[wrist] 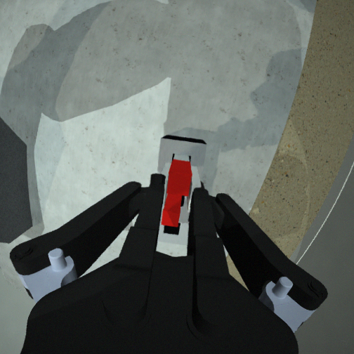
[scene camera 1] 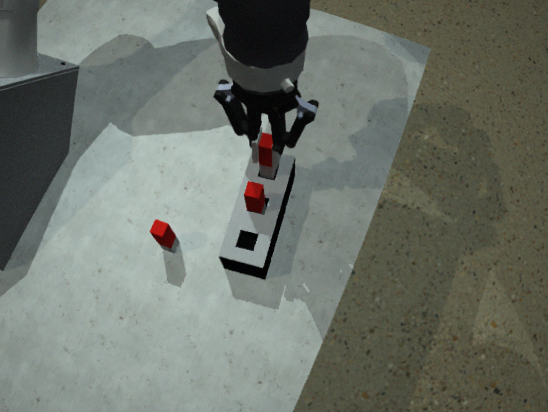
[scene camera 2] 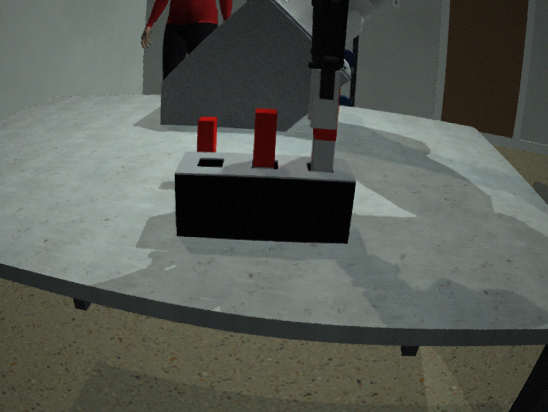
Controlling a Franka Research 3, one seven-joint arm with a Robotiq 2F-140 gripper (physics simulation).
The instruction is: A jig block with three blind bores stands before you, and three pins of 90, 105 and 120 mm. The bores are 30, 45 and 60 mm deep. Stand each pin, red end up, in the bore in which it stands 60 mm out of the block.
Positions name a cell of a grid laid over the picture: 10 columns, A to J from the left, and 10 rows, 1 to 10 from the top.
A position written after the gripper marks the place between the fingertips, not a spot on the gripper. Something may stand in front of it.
gripper: wrist F5; scene camera 1 E4; scene camera 2 F3
jig block: wrist E5; scene camera 1 E6; scene camera 2 D5
